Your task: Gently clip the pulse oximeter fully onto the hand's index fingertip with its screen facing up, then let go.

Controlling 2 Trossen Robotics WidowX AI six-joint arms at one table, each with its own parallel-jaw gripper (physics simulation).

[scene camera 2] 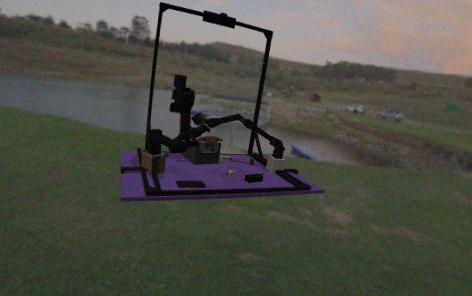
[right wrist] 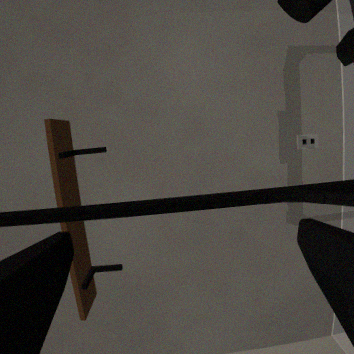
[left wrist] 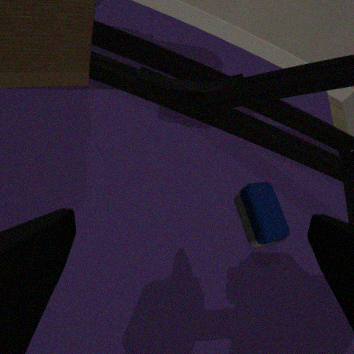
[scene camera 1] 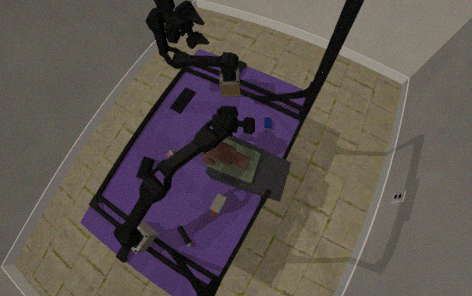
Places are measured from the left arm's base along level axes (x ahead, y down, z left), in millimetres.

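Pixels of known places: left gripper, between the fingertips: (left wrist: 194, 223) (scene camera 1: 241, 117); right gripper, between the fingertips: (right wrist: 186, 236) (scene camera 1: 206, 34); left arm's base, origin of its link: (scene camera 2: 277, 157) (scene camera 1: 134, 237); right arm's base, origin of its link: (scene camera 2: 154, 153) (scene camera 1: 229, 76).
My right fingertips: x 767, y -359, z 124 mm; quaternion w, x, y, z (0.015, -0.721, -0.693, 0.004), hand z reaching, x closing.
Observation:
For each thing: its top centre in the pictures, then the offset to it from my right fingertips. "*": a spot on its surface instead.
- small blue block, centre of its top: (left wrist: 270, 207) (scene camera 1: 267, 121) dx +24, dy +432, dz -272 mm
- green pad, a spot on its surface: (scene camera 1: 254, 167) * dx -216, dy +363, dz -356 mm
- dark grey block, a spot on its surface: (scene camera 1: 274, 175) * dx -184, dy +416, dz -443 mm
- pale box with an orange end, centre of its top: (scene camera 1: 217, 205) dx -438, dy +436, dz -312 mm
- dark cylinder, centre of its top: (scene camera 1: 184, 236) dx -640, dy +437, dz -279 mm
- black box, centre of its top: (scene camera 1: 143, 167) (scene camera 2: 254, 175) dx -518, dy +429, dz +87 mm
- flat black slab, centre of its top: (scene camera 2: 191, 183) (scene camera 1: 182, 99) dx -110, dy +456, dz +188 mm
- tiny white-and-red item, centre of its top: (scene camera 1: 170, 155) (scene camera 2: 231, 171) dx -387, dy +432, dz +15 mm
A small blue block (scene camera 1: 268, 122) (left wrist: 265, 214) with rounded edges and a pale underside lies on the purple mat; it may be the pulse oximeter, but no screen shows. A brown hand (scene camera 1: 227, 154) (scene camera 2: 210, 140) rests on a green pad (scene camera 1: 254, 167) on a dark grey block (scene camera 1: 274, 175); the left arm partly hides its fingers in scene camera 1. I cannot make out the index fingertip. My left gripper (scene camera 1: 245, 124) (left wrist: 194, 223) is open and empty, above the mat near the blue block. My right gripper (scene camera 1: 199, 27) (right wrist: 186, 236) is open and empty, high up and away from the hand.
A pale box with an orange end (scene camera 1: 218, 203), a dark cylinder (scene camera 1: 184, 235), a black box (scene camera 1: 145, 168), a flat black slab (scene camera 1: 183, 100) and a tiny white-and-red item (scene camera 1: 170, 154) (scene camera 2: 230, 173) lie about. Black frame rails border the mat. A wooden rack (right wrist: 75, 220) shows near the wall.

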